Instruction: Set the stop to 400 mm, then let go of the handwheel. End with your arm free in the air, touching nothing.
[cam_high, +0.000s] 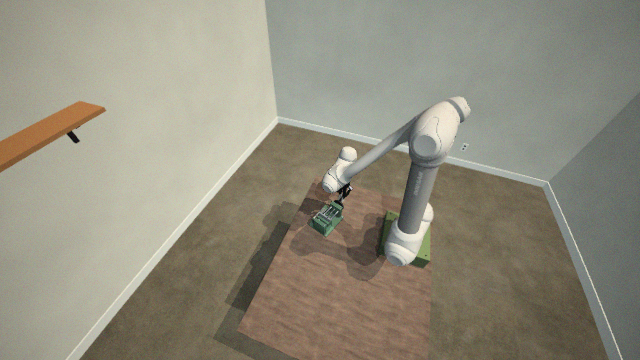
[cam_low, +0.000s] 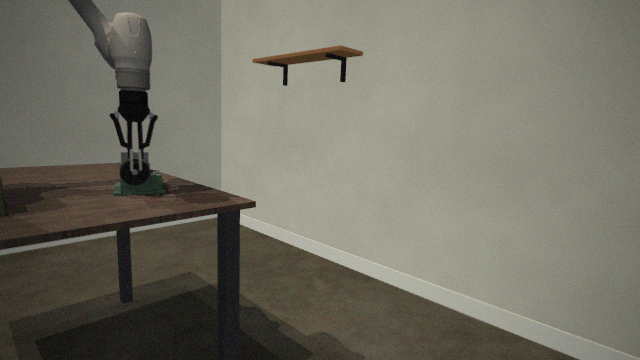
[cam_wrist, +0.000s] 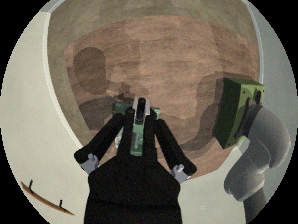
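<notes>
Now: hand 20 mm to the right of the black handwheel and 20 mm above it.
</notes>
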